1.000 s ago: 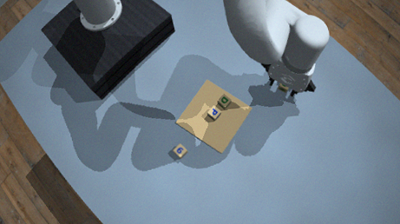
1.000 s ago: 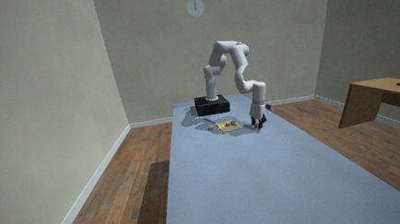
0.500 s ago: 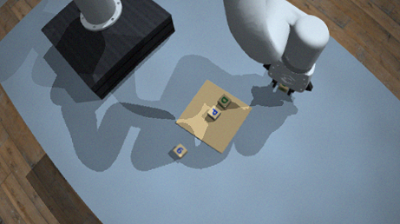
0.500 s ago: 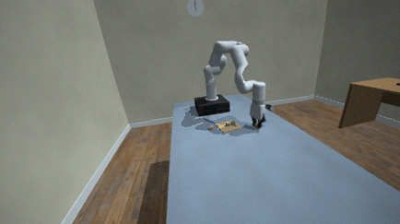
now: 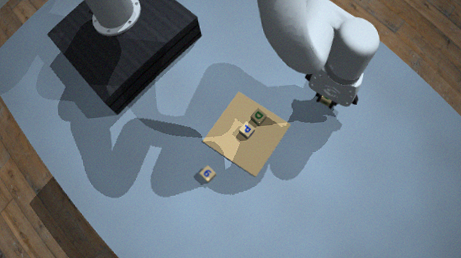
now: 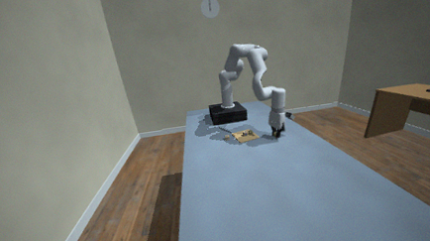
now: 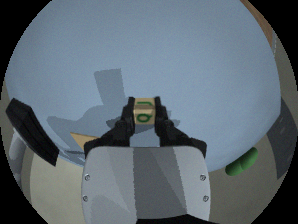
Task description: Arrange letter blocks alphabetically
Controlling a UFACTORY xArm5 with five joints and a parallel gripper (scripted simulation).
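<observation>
Now: the tan mat 100 mm behind my hand, 180 mm to the right of it and 20 mm below it. The rest, counted from my hand: block: 100 mm behind, 140 mm to the right.
</observation>
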